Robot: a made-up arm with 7 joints. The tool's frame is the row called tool. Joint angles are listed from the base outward.
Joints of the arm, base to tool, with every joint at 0 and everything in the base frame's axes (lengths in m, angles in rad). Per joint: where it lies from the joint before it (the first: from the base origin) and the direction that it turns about. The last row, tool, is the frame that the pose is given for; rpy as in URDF.
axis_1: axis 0 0 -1 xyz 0 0 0.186
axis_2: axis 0 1 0 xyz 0 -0.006 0.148
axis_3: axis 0 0 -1 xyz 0 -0.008 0.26
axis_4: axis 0 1 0 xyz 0 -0.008 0.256
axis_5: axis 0 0 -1 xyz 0 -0.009 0.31
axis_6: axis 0 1 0 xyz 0 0 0.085
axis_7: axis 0 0 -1 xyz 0 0 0.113
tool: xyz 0 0 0 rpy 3.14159 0 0
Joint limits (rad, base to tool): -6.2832..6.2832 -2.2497..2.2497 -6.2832..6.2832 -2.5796..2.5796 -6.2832..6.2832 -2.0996..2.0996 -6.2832..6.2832
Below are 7 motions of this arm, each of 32 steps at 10 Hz.
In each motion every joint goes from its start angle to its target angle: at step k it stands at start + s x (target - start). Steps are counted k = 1, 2, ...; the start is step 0. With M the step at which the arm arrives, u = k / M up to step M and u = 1 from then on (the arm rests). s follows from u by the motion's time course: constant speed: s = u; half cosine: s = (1 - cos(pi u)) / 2; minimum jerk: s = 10 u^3 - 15 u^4 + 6 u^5.
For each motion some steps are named. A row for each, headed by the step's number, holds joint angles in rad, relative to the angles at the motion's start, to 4 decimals.
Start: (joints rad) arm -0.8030 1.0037 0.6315 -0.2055 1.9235 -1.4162 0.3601
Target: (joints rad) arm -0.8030 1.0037 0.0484 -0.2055 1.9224 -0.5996 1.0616
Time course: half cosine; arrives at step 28
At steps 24, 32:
24: 0.0000 0.0000 -0.5542 0.0000 -0.0010 0.7762 0.6668
32: 0.0000 0.0000 -0.5831 0.0000 -0.0011 0.8166 0.7015

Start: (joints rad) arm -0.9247 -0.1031 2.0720 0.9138 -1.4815 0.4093 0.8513
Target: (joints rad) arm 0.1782 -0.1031 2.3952 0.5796 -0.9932 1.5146 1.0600
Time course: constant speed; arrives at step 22
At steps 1, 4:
1: 0.0501 0.0000 0.0147 -0.0152 0.0222 0.0502 0.0095
4: 0.2005 0.0000 0.0588 -0.0608 0.0888 0.2010 0.0379

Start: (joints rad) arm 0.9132 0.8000 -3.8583 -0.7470 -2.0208 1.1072 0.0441
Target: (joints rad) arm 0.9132 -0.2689 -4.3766 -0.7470 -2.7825 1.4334 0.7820
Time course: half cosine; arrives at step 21
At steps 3, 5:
3: 0.0000 -0.0529 -0.0257 0.0000 -0.0377 0.0162 0.0365
5: 0.0000 -0.1427 -0.0692 0.0000 -0.1017 0.0435 0.0985

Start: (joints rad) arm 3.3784 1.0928 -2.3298 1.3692 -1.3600 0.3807 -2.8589
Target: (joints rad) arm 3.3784 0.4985 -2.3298 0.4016 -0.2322 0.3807 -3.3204
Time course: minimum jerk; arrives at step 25
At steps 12, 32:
12: 0.0000 -0.2749 0.0000 -0.4476 0.5217 0.0000 -0.2135
32: 0.0000 -0.5943 0.0000 -0.9676 1.1278 0.0000 -0.4615

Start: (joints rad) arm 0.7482 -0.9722 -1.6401 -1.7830 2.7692 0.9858 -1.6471
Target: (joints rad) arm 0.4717 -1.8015 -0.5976 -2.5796 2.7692 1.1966 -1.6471
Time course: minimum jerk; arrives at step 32
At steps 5, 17, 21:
5: -0.0082 -0.0247 0.0310 -0.0237 0.0000 0.0063 0.0000
17: -0.1544 -0.4631 0.5822 -0.4449 0.0000 0.1177 0.0000
21: -0.2141 -0.6423 0.8074 -0.6169 0.0000 0.1633 0.0000

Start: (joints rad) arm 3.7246 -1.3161 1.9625 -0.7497 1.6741 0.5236 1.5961
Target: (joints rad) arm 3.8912 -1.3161 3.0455 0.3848 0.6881 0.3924 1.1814
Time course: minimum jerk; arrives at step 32
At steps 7, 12, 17, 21, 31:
7: 0.0122 0.0000 0.0794 0.0832 -0.0723 -0.0096 -0.0304
12: 0.0458 0.0000 0.2980 0.3122 -0.2714 -0.0361 -0.1141
17: 0.0930 0.0000 0.6048 0.6336 -0.5506 -0.0733 -0.2316
21: 0.1290 0.0000 0.8387 0.8786 -0.7636 -0.1016 -0.3212
31: 0.1666 0.0000 1.0827 1.1342 -0.9857 -0.1312 -0.4146

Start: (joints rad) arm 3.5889 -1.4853 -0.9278 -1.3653 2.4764 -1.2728 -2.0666
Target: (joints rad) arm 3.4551 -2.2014 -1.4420 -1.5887 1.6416 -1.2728 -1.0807
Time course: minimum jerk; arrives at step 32
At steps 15, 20, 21, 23, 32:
15: -0.0591 -0.3162 -0.2270 -0.0986 -0.3686 0.0000 0.4353
20: -0.0970 -0.5190 -0.3727 -0.1619 -0.6051 0.0000 0.7146
21: -0.1036 -0.5546 -0.3982 -0.1730 -0.6465 0.0000 0.7635
23: -0.1152 -0.6164 -0.4426 -0.1923 -0.7186 0.0000 0.8487
32: -0.1338 -0.7161 -0.5142 -0.2234 -0.8348 0.0000 0.9859

